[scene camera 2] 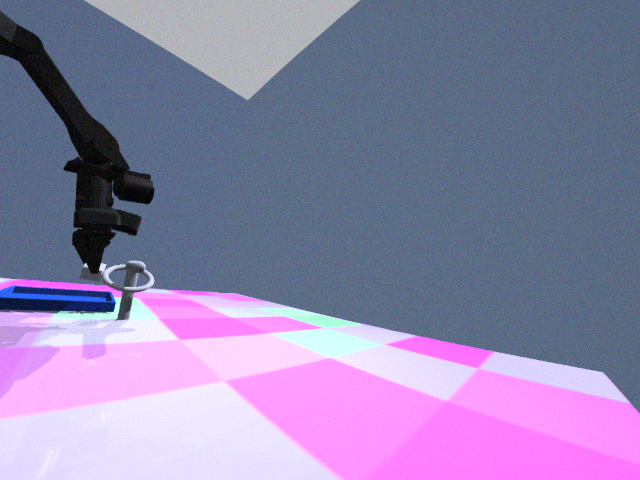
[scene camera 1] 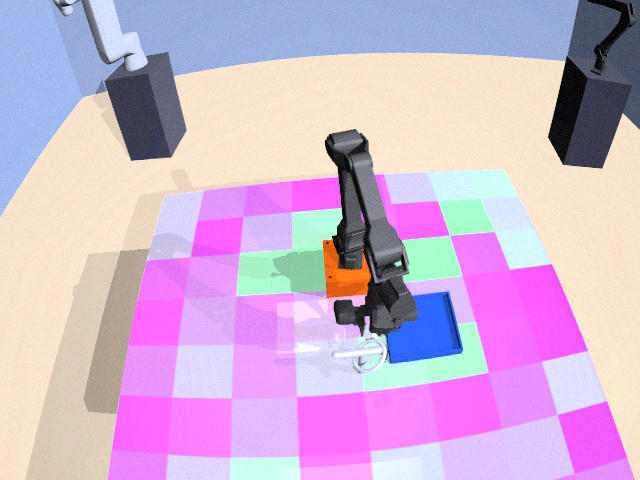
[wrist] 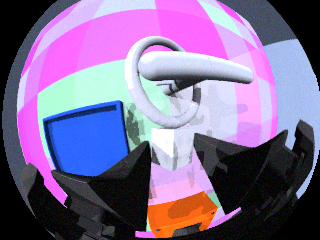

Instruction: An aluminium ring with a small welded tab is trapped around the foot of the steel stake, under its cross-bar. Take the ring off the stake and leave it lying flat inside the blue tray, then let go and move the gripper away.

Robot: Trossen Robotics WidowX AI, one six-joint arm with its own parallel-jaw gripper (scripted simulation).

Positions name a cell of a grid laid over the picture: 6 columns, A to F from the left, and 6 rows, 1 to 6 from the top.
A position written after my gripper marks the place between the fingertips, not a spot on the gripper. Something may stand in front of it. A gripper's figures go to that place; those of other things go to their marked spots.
My gripper (wrist: D4): 0.10 m from the lens. An aluminium ring (wrist: D4) is 0.07 m from the lens. A blue tray (wrist: B4): 0.19 m from the lens. A steel stake (wrist: D2) is 0.06 m from the lens. The marked spots on the steel stake and the blue tray are 0.17 m apart.
